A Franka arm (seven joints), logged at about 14 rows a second.
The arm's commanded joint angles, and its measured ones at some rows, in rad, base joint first. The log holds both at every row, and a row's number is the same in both.
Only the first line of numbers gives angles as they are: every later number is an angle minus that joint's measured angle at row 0.
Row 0, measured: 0.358, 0.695, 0.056, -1.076, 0.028, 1.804, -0.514
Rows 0 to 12, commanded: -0.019, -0.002, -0.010, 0.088, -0.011, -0.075, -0.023; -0.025, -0.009, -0.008, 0.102, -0.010, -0.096, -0.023; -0.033, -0.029, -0.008, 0.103, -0.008, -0.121, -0.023; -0.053, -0.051, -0.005, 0.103, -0.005, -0.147, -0.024; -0.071, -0.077, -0.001, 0.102, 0.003, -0.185, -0.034; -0.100, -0.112, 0.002, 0.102, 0.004, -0.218, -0.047; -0.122, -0.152, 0.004, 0.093, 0.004, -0.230, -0.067; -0.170, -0.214, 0.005, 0.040, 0.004, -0.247, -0.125; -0.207, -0.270, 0.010, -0.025, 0.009, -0.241, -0.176; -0.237, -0.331, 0.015, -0.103, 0.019, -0.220, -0.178; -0.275, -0.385, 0.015, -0.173, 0.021, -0.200, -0.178; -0.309, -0.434, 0.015, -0.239, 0.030, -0.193, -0.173; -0.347, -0.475, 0.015, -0.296, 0.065, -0.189, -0.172
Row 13, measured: -0.281, -0.332, 0.000, -0.083, 0.016, -0.239, -0.151
